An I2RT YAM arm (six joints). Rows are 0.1 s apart.
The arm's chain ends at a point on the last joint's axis. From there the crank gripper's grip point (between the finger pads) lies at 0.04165 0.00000 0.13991 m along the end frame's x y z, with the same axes.
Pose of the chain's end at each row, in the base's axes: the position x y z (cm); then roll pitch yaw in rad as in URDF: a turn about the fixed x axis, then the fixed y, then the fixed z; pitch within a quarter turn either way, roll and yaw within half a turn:
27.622 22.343 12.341 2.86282 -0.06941 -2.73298
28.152 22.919 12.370 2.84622 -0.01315 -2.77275
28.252 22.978 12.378 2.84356 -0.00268 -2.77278
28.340 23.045 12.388 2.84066 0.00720 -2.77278
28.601 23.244 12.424 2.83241 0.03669 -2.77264
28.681 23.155 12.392 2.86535 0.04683 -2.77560
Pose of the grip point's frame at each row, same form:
21.423 23.854 -0.789 2.86282 -0.06941 -2.73298
22.635 25.153 -0.959 2.84622 -0.01315 -2.77275
22.853 25.296 -0.985 2.84356 -0.00268 -2.77278
23.050 25.446 -1.004 2.84066 0.00720 -2.77278
23.640 25.890 -1.047 2.83241 0.03669 -2.77264
24.019 25.455 -1.249 2.86535 0.04683 -2.77560

